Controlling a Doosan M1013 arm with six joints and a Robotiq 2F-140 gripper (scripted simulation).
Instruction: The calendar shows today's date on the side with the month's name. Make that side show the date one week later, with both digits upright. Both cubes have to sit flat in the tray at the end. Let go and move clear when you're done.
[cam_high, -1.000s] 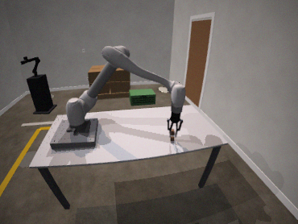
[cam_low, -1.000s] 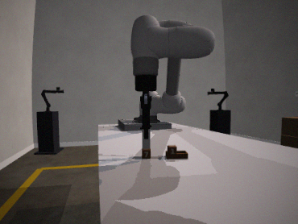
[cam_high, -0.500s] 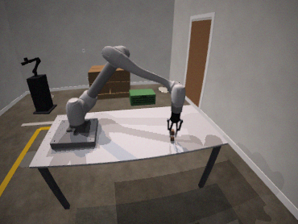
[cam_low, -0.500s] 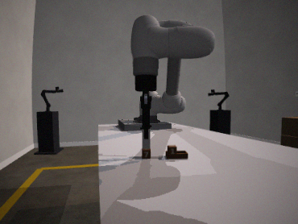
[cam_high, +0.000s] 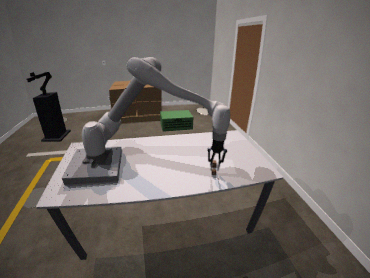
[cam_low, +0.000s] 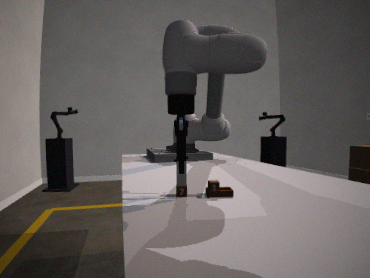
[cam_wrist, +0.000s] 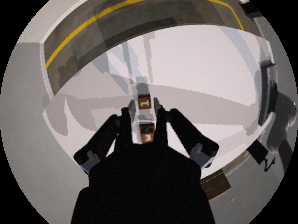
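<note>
Right now the brown tray is 110 mm to the left of my hand, 60 mm below it and 20 mm ahead of it.
</note>
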